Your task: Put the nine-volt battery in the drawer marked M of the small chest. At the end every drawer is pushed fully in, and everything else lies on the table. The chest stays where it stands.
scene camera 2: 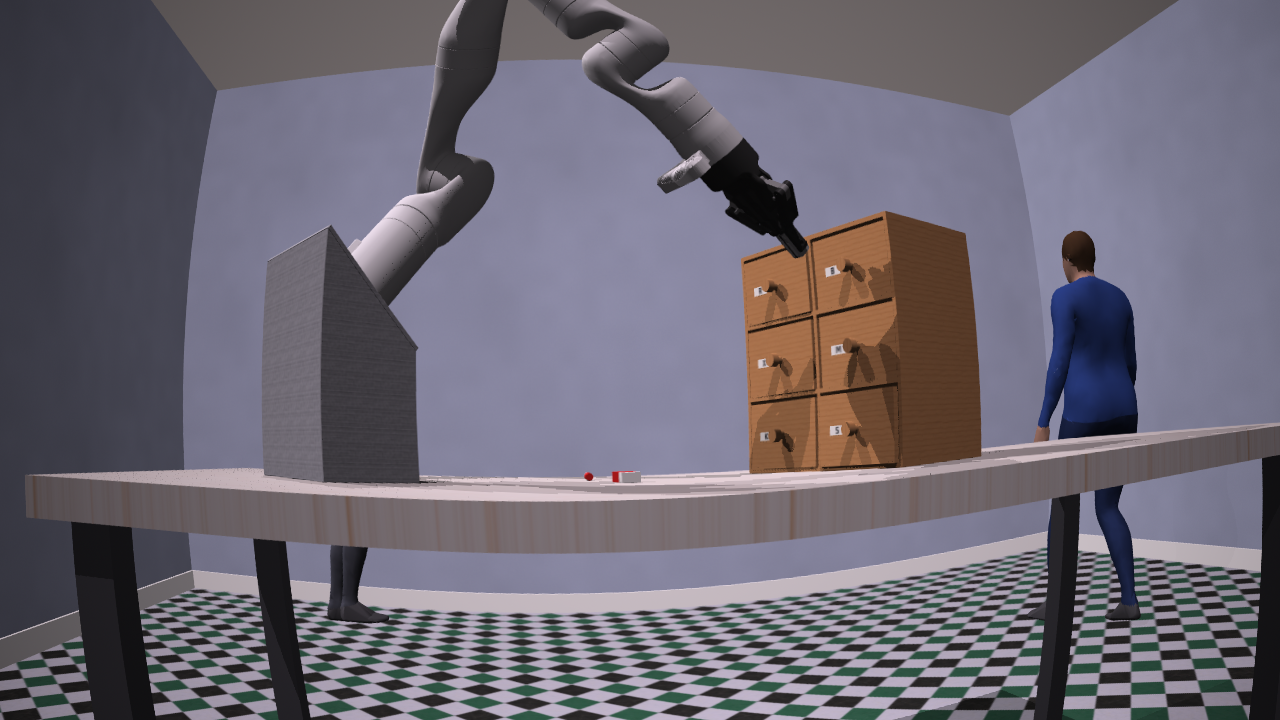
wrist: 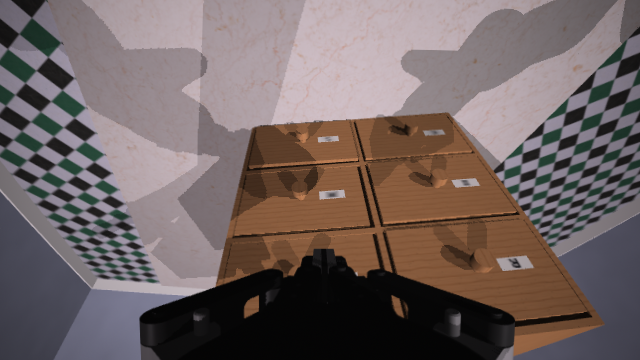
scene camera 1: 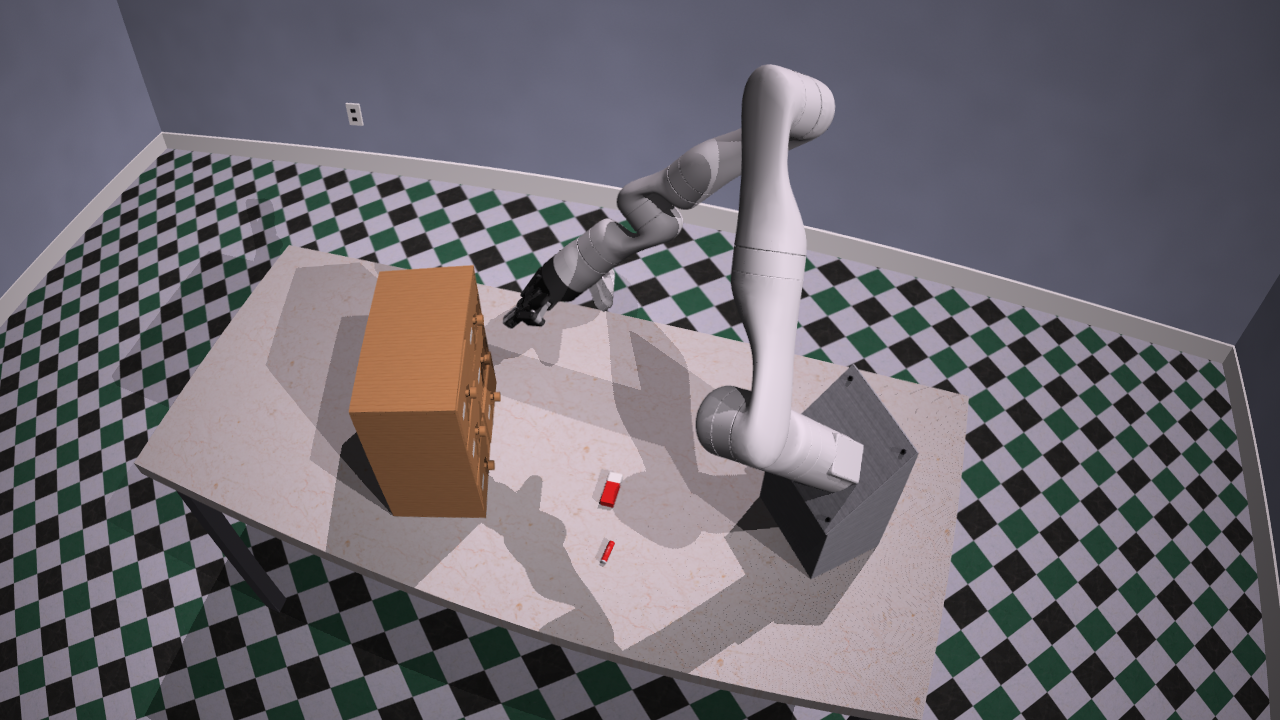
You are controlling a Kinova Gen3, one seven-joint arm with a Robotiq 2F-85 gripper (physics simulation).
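The small chest stands upright on the table. Its drawer marked M is the middle one of the right column in scene camera 2; its front looks flush. The other drawer fronts look pushed in too. My gripper is shut and empty, a little in front of the chest's upper part and apart from it. It hides part of an upper drawer in the wrist view. No thing is clearly recognisable as the nine-volt battery; the drawers' insides are hidden.
A red block with a white end and a small red cylinder lie on the table in front of the chest. The grey arm base stands at the other end. A person in blue stands beyond the table.
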